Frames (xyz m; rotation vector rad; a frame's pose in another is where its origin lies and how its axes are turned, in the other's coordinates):
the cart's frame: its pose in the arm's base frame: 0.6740 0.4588 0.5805 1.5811 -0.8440 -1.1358
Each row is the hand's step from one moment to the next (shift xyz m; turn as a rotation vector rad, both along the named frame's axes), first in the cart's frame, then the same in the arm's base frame.
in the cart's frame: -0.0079 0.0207 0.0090 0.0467 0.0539 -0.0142
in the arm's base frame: -0.0110 -0.0015 0.0212 0.0287 -0.0532 0.0404
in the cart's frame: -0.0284 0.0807 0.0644 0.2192 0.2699 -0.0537
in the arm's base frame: -0.0698 -0.0170 0.0794 0.1227 -0.2585 0.2046
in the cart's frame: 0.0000 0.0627 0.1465 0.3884 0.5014 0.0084
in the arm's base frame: -0.1384 -0.0632 0.0474 0.1195 -0.4968 0.3758
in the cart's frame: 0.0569 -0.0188 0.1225 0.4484 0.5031 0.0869
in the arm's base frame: -0.0977 -0.0844 -0.0440 0.0645 -0.5761 0.3545
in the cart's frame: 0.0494 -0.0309 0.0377 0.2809 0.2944 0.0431
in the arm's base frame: -0.0199 -0.0478 -0.0462 0.0511 -0.3515 0.2031
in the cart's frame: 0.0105 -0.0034 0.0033 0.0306 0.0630 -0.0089
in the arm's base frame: 0.0002 -0.0096 -0.0064 0.0186 -0.0428 0.0530
